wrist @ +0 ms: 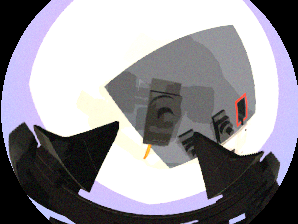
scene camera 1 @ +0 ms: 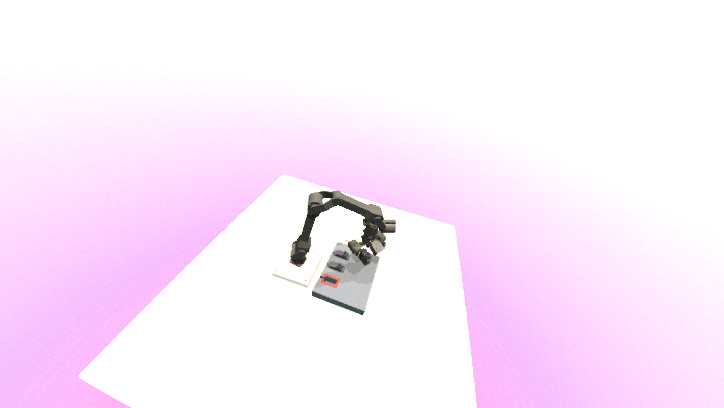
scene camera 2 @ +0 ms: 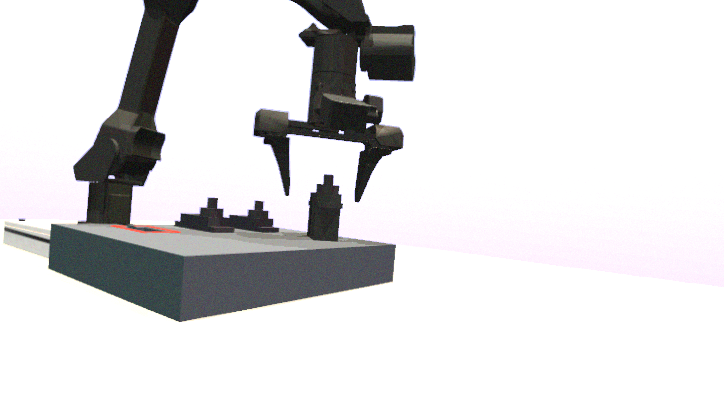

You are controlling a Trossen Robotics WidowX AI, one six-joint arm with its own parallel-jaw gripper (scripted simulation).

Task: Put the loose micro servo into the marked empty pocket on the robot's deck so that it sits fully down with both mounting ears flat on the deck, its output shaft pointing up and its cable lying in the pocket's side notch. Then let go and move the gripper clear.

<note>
My gripper (scene camera 2: 322, 199) is open and holds nothing. Also in view: a micro servo (scene camera 2: 324, 205) and a grey deck (scene camera 2: 183, 276).
The micro servo shows as well in the wrist view (wrist: 163, 112). My gripper also shows in the wrist view (wrist: 157, 130). The grey deck also shows in the wrist view (wrist: 212, 65) and in scene camera 1 (scene camera 1: 353, 289).
</note>
